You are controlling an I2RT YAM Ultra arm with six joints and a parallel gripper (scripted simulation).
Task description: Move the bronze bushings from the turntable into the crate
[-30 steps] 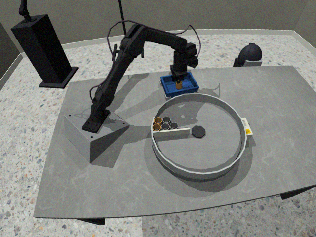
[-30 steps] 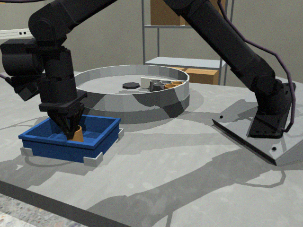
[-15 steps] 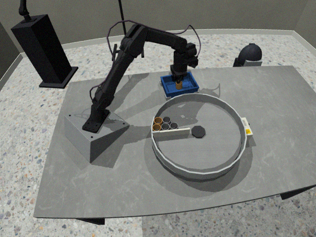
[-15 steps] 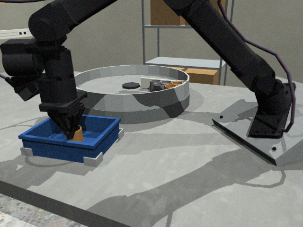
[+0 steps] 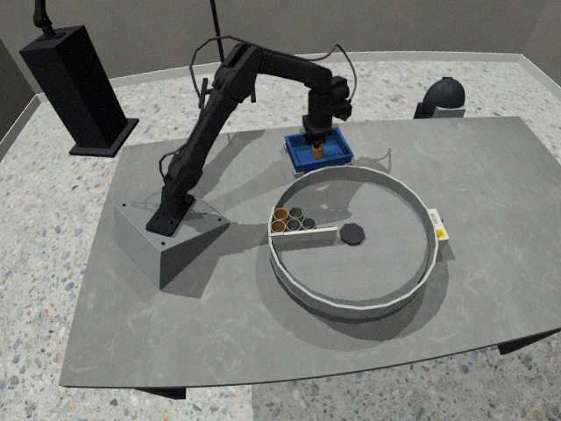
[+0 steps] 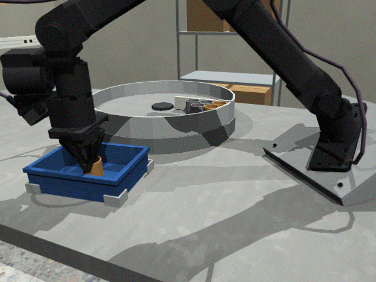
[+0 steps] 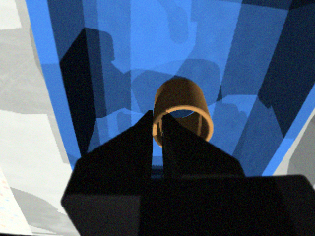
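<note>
Now: hand 1 cm to the left of the blue crate, 1 cm short of it and 1 cm above it. Round my hand: turntable (34 cm to the right, 12 cm ahead, 1 cm above).
</note>
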